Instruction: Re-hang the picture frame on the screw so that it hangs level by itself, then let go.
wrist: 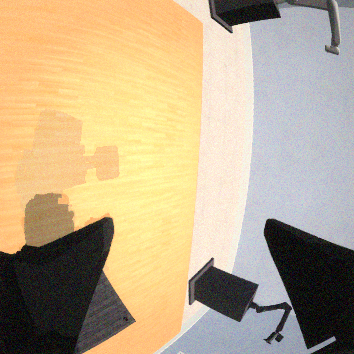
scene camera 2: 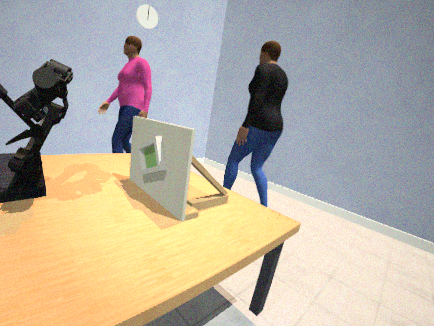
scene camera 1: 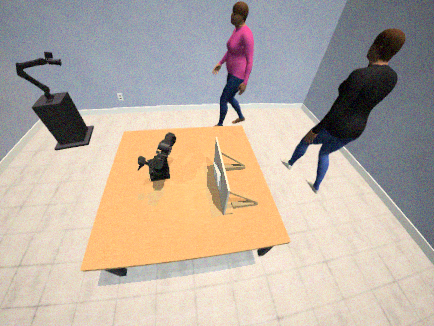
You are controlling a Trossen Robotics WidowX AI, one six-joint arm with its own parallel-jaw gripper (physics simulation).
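Places are measured from the arm's base along level axes (x ahead, y left, z up), in millimetres.
Pixels of known places: gripper, between the fingertips: [wrist: 191,227] [scene camera 1: 143,173]; arm's base, origin of its link: [scene camera 2: 26,175].
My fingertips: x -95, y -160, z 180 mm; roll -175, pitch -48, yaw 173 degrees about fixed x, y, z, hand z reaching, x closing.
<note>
Ahead of a thing's pixels: the offset from my fingertips to its middle. "spot": to the spot under its first point. Level surfaces: height alone.
The small picture frame {481 mm ahead, 77 mm right, 83 mm down} [scene camera 1: 217,174] [scene camera 2: 151,156], with a green picture and pale border, is against the face of an upright grey board {spot: 472 mm ahead, 239 mm right, 112 mm down} [scene camera 1: 223,196] [scene camera 2: 172,185]. It looks tilted in scene camera 2, with its shadow below. The screw cannot be made out. My gripper [scene camera 1: 140,164] [wrist: 191,227] is open and empty, raised near the arm's base and turned away from the board, well apart from the frame. The wrist view shows table, floor and wall beyond the spread fingers; the picture frame does not show there.
The board stands on the wooden table {258 mm down} [scene camera 1: 165,230] [scene camera 2: 75,260] [wrist: 150,100] with wooden braces {spot: 624 mm ahead, 277 mm right, 220 mm down} [scene camera 1: 243,203] [scene camera 2: 210,201] behind it. A black pedestal [scene camera 1: 62,120] [wrist: 225,292] carrying another arm stands off the table. Two people, in pink [scene camera 1: 240,55] [scene camera 2: 135,82] and black [scene camera 1: 367,100] [scene camera 2: 270,100], are beyond the table.
</note>
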